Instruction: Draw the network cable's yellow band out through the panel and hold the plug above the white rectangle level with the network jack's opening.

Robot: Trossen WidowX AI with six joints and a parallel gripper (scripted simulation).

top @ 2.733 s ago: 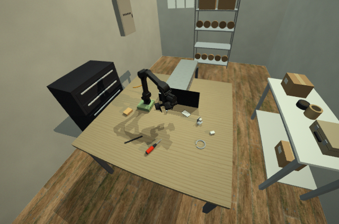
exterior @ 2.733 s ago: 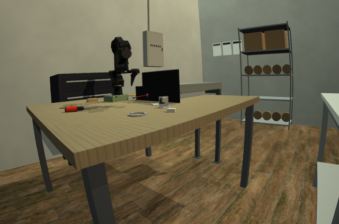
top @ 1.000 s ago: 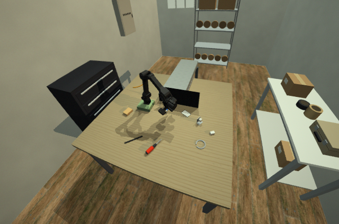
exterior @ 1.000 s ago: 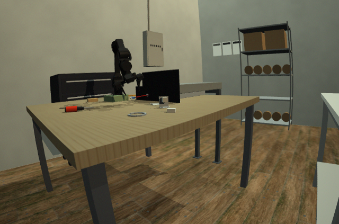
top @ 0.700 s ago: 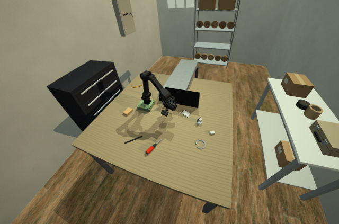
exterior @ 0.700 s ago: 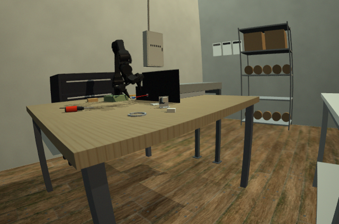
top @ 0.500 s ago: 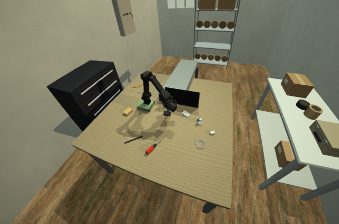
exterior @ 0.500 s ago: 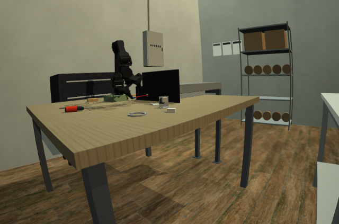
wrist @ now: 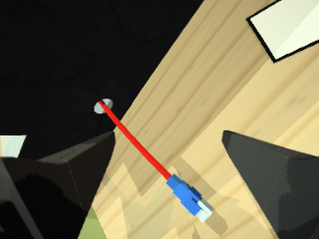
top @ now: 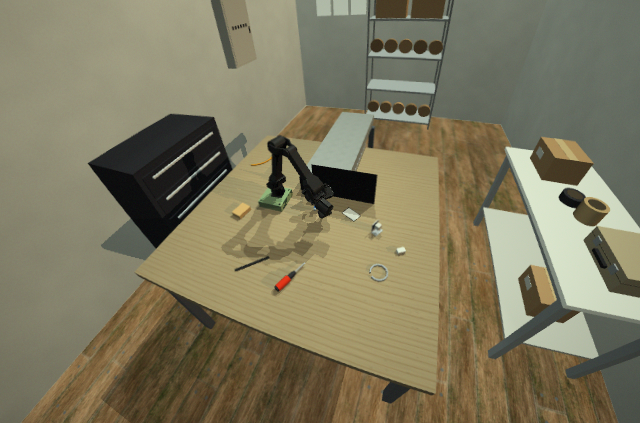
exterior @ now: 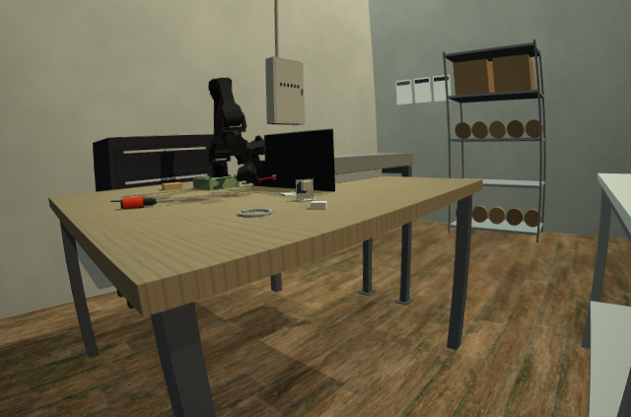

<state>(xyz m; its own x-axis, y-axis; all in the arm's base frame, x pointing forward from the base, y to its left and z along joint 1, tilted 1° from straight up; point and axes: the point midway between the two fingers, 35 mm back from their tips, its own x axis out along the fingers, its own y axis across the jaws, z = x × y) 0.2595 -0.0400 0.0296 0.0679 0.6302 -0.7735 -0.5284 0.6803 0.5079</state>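
Now: the clear plug 30 mm behind my hand, 20 mm to the right of it and 40 mm below it. The rest, counted from my hand: white rectangle: 150 mm ahead, 70 mm below; then tan block: 430 mm behind, 100 mm to the right, 60 mm below; then red screwdriver: 40 mm behind, 400 mm to the right, 60 mm below.
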